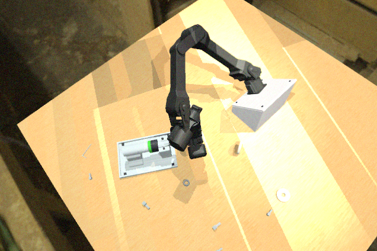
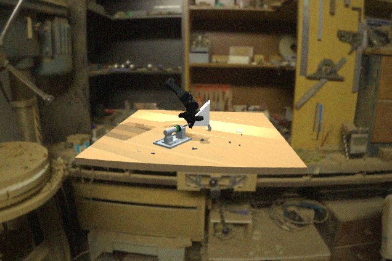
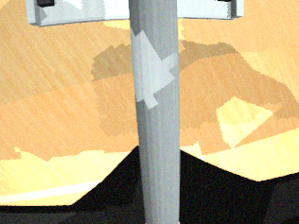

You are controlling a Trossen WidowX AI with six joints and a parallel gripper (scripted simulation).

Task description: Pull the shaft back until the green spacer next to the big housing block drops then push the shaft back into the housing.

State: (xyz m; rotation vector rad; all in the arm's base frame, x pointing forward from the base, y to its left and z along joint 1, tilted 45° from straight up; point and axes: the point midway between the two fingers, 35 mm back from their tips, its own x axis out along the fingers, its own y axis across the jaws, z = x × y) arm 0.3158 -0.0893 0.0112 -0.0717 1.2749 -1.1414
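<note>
Right now the grey shaft is 60 mm ahead of my gripper tip, 50 mm to the right of it and 30 mm above it. From my gripper tip the other things lie so: green spacer (130 mm ahead, 110 mm to the right, 30 mm above); allen key (310 mm ahead, 330 mm to the right, 40 mm below).
</note>
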